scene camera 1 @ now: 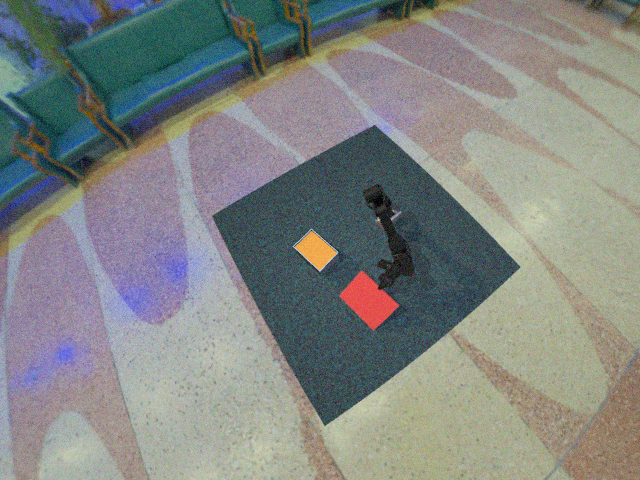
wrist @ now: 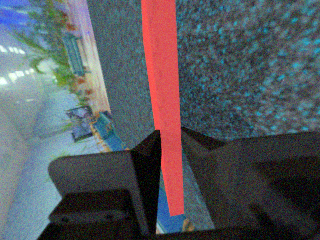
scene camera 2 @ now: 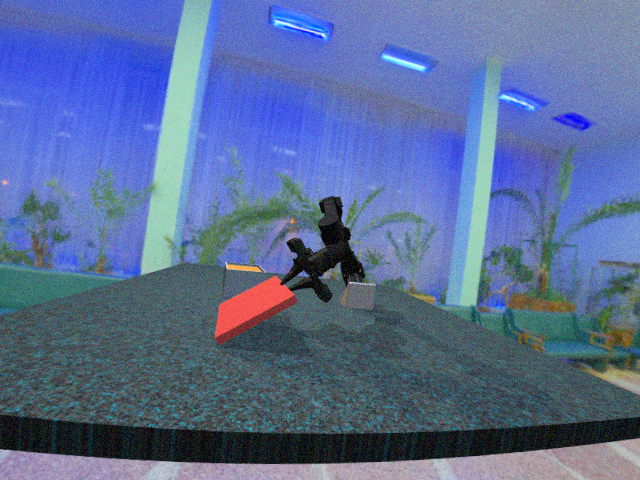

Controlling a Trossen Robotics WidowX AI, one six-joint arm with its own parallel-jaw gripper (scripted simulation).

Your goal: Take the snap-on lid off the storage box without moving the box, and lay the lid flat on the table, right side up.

I see my gripper (scene camera 2: pixel 282 288) and a red lid (scene camera 2: pixel 246 310).
The red lid also shows in scene camera 1 (scene camera 1: pixel 372 305). My gripper is seen too in the wrist view (wrist: pixel 170 132).
